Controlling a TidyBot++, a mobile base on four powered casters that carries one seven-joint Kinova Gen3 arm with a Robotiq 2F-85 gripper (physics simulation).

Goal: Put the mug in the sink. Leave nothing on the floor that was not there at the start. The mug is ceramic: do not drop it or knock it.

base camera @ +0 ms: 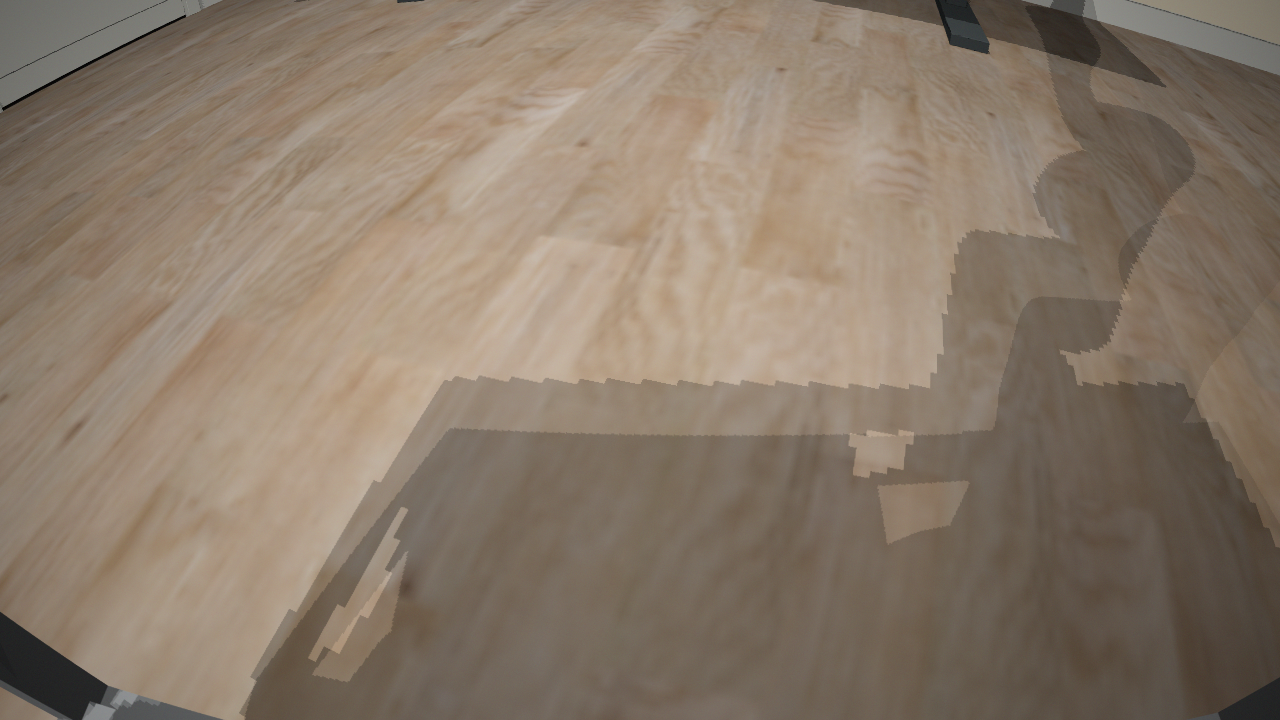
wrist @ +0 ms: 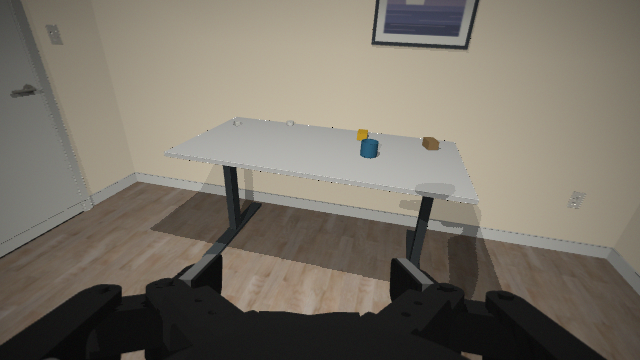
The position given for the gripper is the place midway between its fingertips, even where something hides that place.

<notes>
In view: the gripper [wrist: 307, 275] and a white table [wrist: 403, 165].
</notes>
